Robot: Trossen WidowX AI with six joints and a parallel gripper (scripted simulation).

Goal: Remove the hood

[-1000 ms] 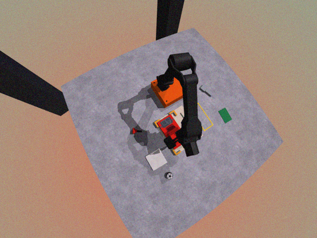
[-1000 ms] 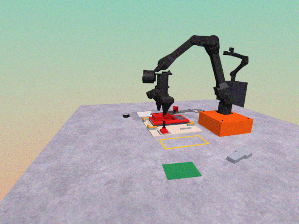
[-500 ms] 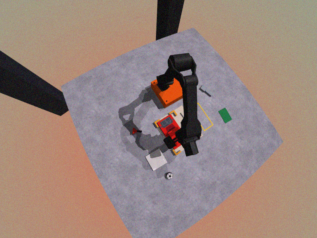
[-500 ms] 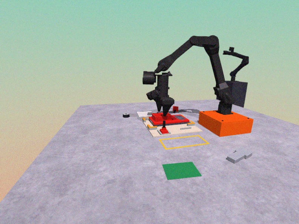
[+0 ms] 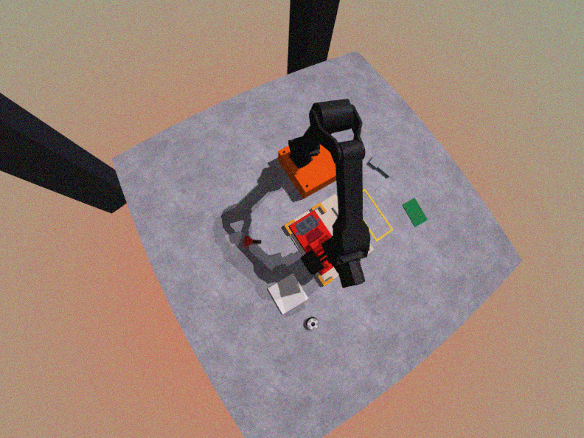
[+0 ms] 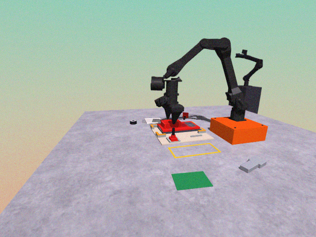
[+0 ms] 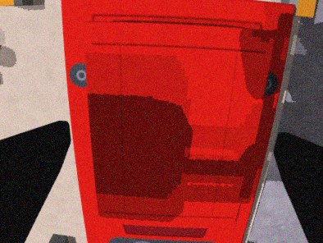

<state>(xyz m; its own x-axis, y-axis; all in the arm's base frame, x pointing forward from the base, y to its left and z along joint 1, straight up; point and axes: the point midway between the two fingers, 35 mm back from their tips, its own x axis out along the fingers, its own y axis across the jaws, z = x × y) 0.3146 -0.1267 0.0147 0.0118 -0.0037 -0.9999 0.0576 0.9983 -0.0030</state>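
The hood lies 1 cm below my gripper tip. Also, from my gripper tip: green square: 10 cm ahead, 40 cm to the left, 5 cm below; then white square: 4 cm ahead, 18 cm to the right, 4 cm below.
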